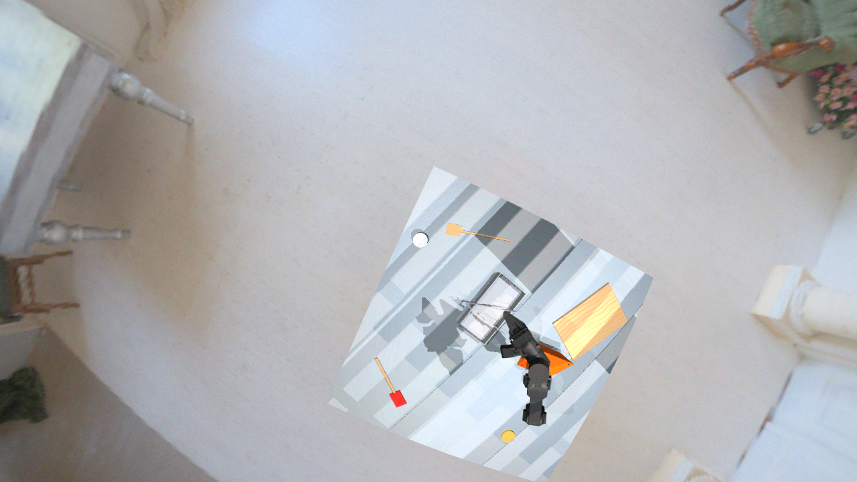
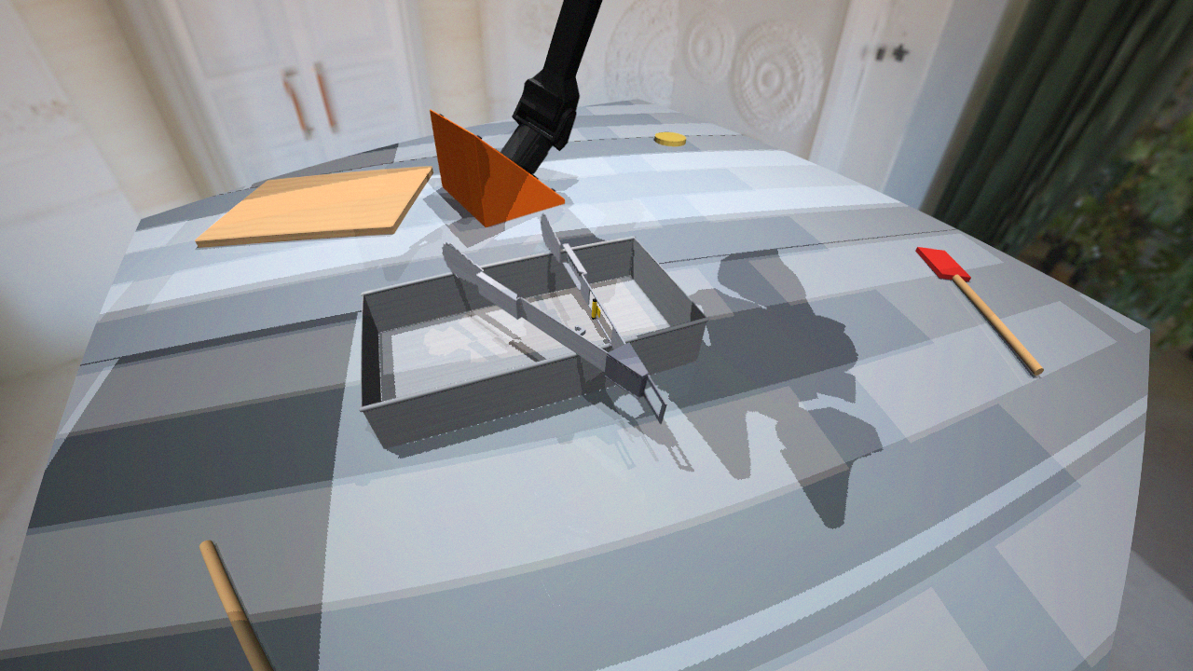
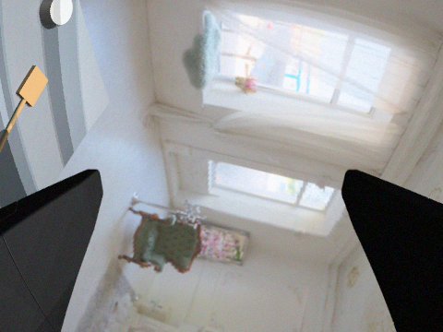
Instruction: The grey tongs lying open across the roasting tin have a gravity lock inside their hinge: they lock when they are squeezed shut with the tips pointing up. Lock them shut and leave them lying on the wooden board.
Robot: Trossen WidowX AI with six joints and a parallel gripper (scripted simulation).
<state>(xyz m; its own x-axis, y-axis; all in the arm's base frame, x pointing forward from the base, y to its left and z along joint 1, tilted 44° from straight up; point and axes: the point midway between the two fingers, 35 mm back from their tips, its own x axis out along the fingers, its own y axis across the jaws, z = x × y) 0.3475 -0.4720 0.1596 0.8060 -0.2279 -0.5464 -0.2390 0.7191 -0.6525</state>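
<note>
Now: the grey roasting tin 430 mm below my gripper tip, 90 mm behind it and 70 mm to the left of it. Also, from my gripper tip: wooden board: 620 mm behind, 450 mm below, 30 mm to the right; white disc: 440 mm below, 330 mm ahead, 110 mm to the right; red spatula: 610 mm to the left, 450 mm below, 210 mm ahead.
</note>
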